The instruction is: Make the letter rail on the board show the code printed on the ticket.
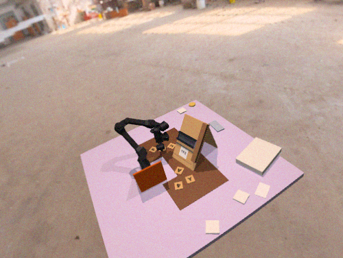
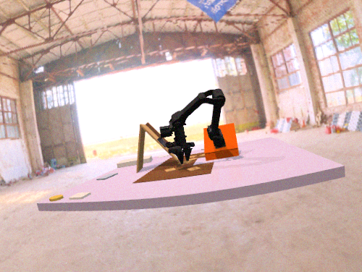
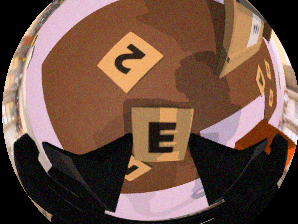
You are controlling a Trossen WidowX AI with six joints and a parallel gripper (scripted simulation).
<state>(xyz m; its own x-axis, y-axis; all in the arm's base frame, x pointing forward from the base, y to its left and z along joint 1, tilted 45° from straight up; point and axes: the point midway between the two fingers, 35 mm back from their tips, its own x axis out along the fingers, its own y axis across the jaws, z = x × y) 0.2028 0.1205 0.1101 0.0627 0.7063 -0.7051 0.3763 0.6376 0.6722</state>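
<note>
Now: gripper tip 100 mm short of the white ticket, 190 mm to the left of it and 40 mm below it. From my gripper tip the other things lie so: cream slab: 520 mm ahead, 530 mm to the right, 10 mm below; brown mat: 170 mm to the right, 30 mm below; grey plate: 530 mm ahead, 40 mm to the right, 30 mm below.
</note>
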